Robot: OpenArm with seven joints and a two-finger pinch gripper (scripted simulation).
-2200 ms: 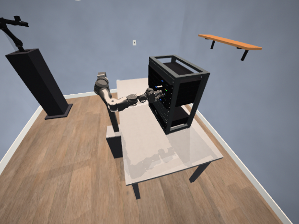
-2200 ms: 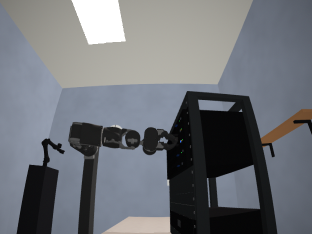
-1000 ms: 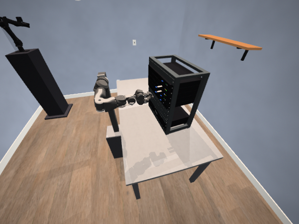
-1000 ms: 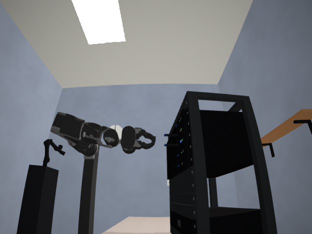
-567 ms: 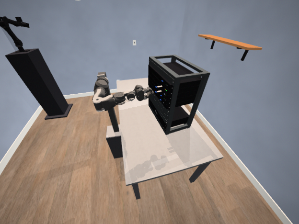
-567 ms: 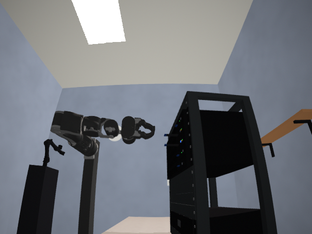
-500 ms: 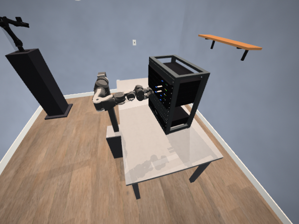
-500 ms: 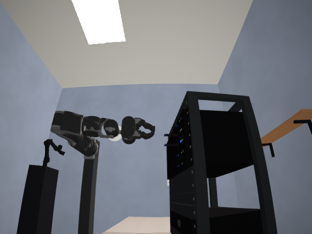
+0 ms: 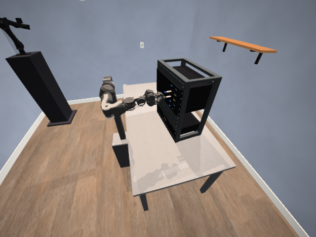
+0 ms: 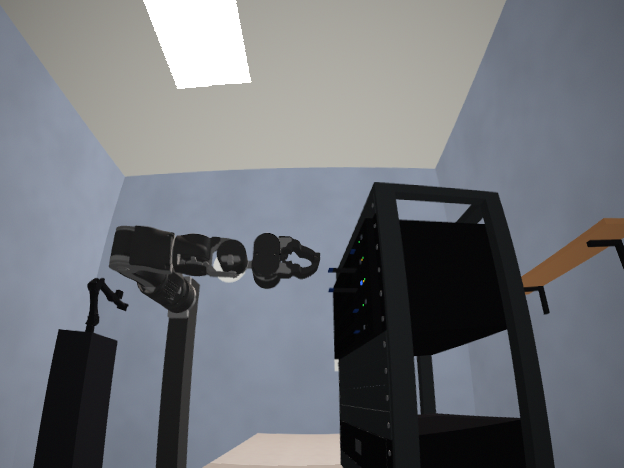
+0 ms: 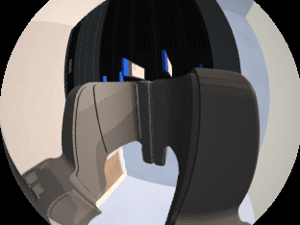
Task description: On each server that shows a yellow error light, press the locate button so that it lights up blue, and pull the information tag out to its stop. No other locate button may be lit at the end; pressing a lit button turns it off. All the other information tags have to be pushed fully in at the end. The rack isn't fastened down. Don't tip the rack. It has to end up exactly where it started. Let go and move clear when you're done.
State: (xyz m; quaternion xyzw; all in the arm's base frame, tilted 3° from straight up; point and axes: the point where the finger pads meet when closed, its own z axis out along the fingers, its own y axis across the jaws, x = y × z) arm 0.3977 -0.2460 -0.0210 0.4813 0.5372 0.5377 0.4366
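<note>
My gripper is now 90 mm short of the locate button and 10 mm to the right of it. The rest, counted from my hand: information tag 70 mm ahead, 60 mm to the left.
</note>
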